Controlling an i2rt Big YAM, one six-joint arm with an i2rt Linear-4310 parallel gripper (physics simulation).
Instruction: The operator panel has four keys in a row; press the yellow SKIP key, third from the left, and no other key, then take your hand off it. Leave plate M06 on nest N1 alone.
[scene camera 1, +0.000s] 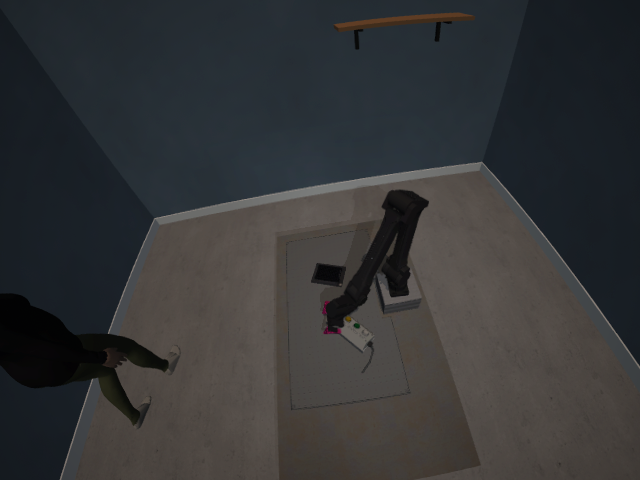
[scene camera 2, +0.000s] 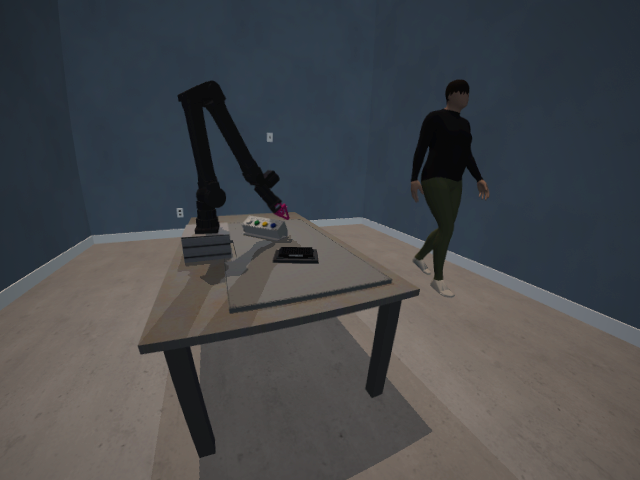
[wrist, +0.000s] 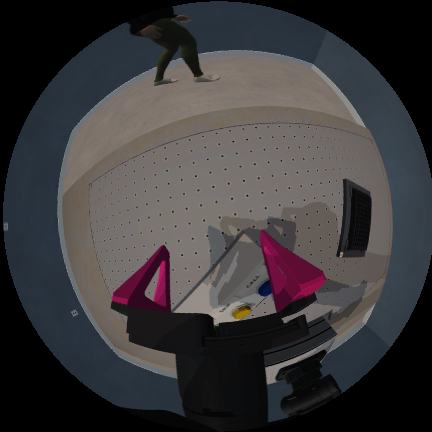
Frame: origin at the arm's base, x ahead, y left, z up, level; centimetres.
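Where they show: gripper, fingertip midpoint: (scene camera 1: 323, 323) (scene camera 2: 286, 216) (wrist: 211, 242); arm's base, origin of the base link: (scene camera 1: 397, 285) (scene camera 2: 208, 229) (wrist: 299, 365).
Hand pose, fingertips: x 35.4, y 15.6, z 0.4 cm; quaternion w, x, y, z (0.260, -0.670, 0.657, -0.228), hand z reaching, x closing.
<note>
Each offset is from my fingertips to the top centre of the thing. "pt": to the spot under its first point.
The white operator panel @(dz -0.8, dx -11.0, dy +1.2 cm) (scene camera 1: 353, 337) (scene camera 2: 254, 230) (wrist: 192, 303) has a row of keys: white @(dz -1.7, dx -17.8, dy +4.9 cm) (scene camera 1: 365, 332) (scene camera 2: 249, 221), green @(dz -1.7, dx -14.3, dy +1.4 cm) (scene camera 1: 356, 325) (scene camera 2: 256, 222), yellow @(dz -1.7, dx -10.8, dy -2.1 cm) (scene camera 1: 348, 318) (scene camera 2: 264, 223) (wrist: 241, 312) and blue @(dz -1.7, dx -7.3, dy -5.7 cm) (scene camera 2: 273, 225) (wrist: 265, 288). My gripper (scene camera 1: 325, 320) (scene camera 2: 282, 211) (wrist: 211, 242) is open and empty, its pink fingers spread above and beyond the panel's blue-key end. In the wrist view a finger partly covers the blue key, and the gripper body hides the panel's lower part. The black plate M06 @(dz -6.6, dx -2.5, dy -31.1 cm) (scene camera 1: 329, 274) (scene camera 2: 296, 252) (wrist: 360, 217) sits on its dark nest, apart from the gripper.
The arm's base stands on a grey block (scene camera 1: 401, 305) (scene camera 2: 206, 249) at the table side. A dark cable @(pt dz -9.2, dx -19.1, dy +13.8 cm) (scene camera 1: 370, 356) leaves the panel's white-key end. A person (scene camera 1: 46, 351) (scene camera 2: 448, 149) (wrist: 179, 45) is beside the table. A wooden shelf (scene camera 1: 403, 21) is on the wall.
</note>
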